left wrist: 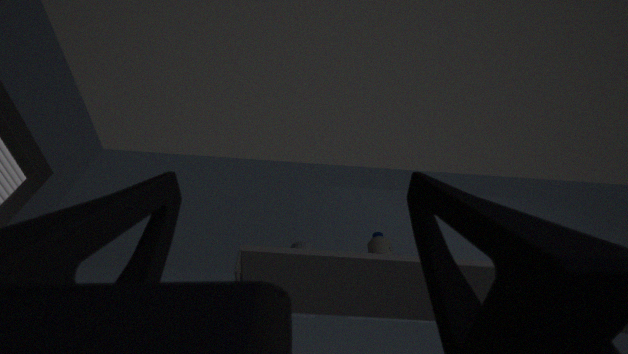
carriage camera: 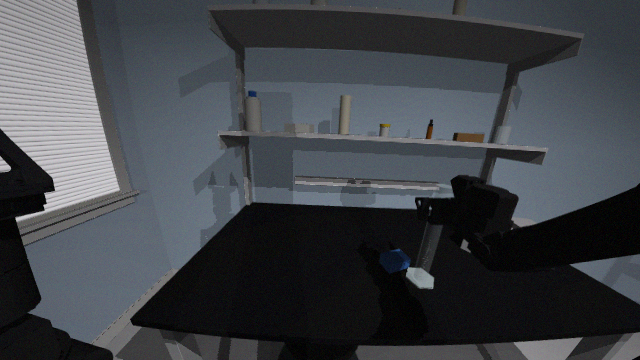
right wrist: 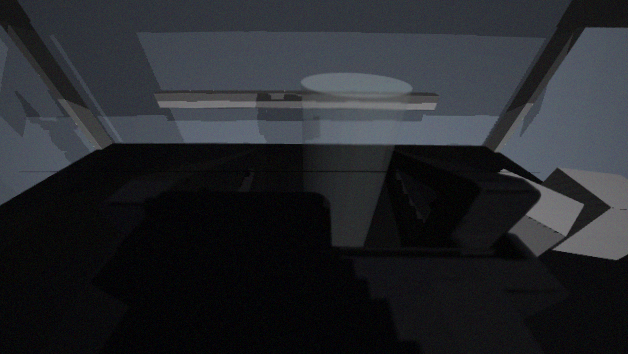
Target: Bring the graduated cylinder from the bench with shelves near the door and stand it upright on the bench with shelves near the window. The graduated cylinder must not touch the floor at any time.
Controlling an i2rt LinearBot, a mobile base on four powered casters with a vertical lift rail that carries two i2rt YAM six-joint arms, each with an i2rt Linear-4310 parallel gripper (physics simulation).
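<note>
The clear graduated cylinder stands upright, its pale hexagonal base seeming to rest on the black bench top. The window is at the left of the carriage view. My right gripper is open around the upper tube, with its fingers apart on either side; in the right wrist view there is a gap to the left finger. The black fingers are hard to see against the bench. My left gripper is open and empty, raised and facing the upper shelf and ceiling; part of its arm side shows at the carriage view's left edge.
A blue hexagonal piece lies just left of the cylinder base. The middle shelf holds a blue-capped bottle, a tall beige cylinder, a yellow-lidded jar, an amber bottle and a brown box. White blocks show at right.
</note>
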